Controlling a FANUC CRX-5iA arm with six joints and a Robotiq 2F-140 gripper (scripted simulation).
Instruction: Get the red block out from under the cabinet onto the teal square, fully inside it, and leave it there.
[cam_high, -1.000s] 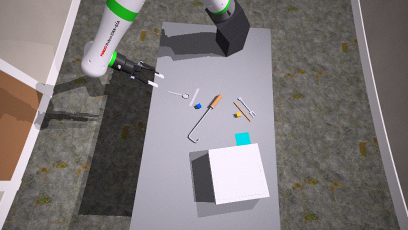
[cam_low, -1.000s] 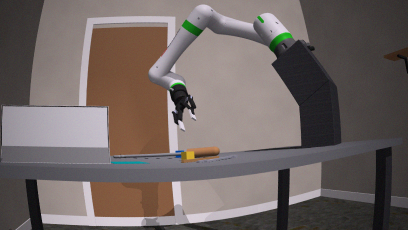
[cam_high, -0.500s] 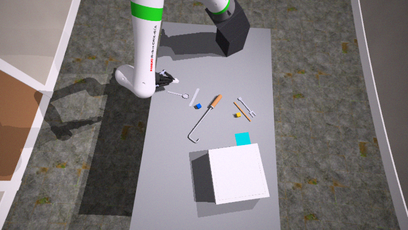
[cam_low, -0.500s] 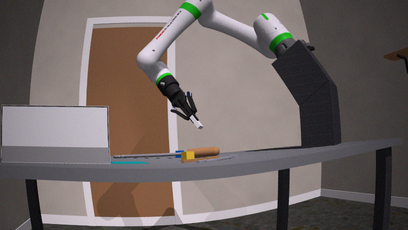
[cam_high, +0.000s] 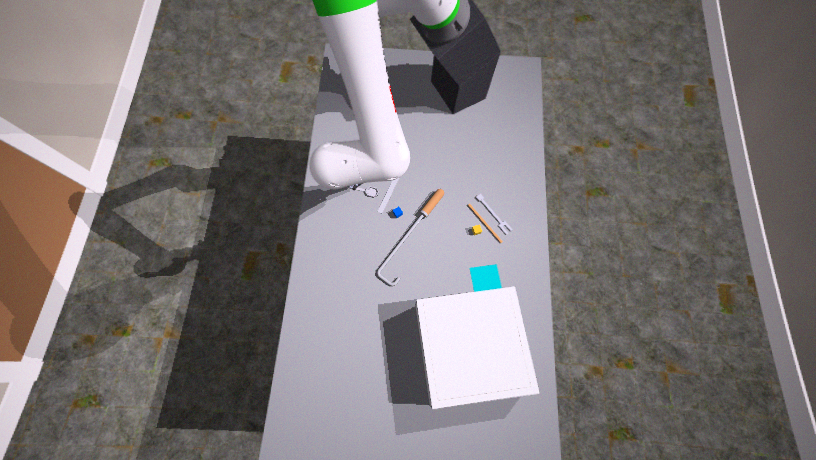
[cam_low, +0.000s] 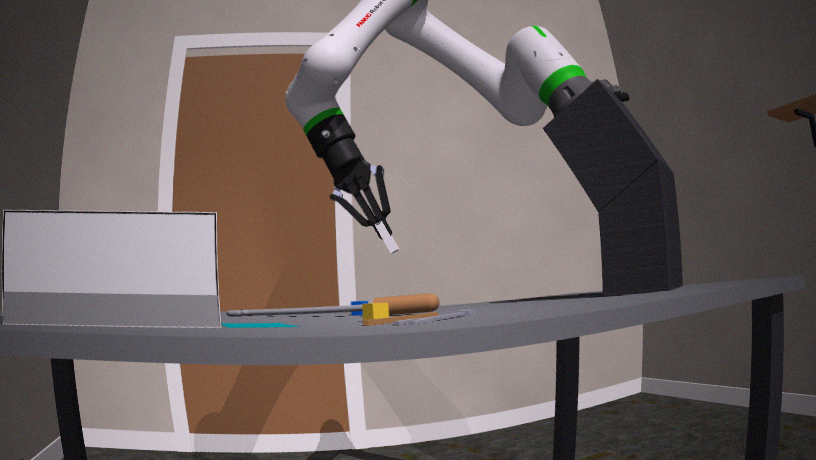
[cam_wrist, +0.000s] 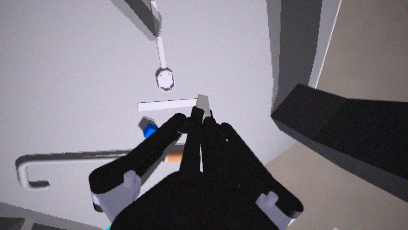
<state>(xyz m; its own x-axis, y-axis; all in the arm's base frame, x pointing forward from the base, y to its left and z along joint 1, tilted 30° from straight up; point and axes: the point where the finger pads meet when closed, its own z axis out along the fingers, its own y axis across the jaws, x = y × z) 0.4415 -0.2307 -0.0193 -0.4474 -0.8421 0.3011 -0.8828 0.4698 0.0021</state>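
Right now the blue block is 14 cm below my hand, 9 cm to the left of it and 8 cm ahead of it. The rest, counted from my hand: long grey hook tool 17 cm ahead, 16 cm to the left, 14 cm below; then yellow block 37 cm to the left, 14 cm below, 13 cm ahead; then flat grey bar 15 cm below, 5 cm to the left, 1 cm ahead.
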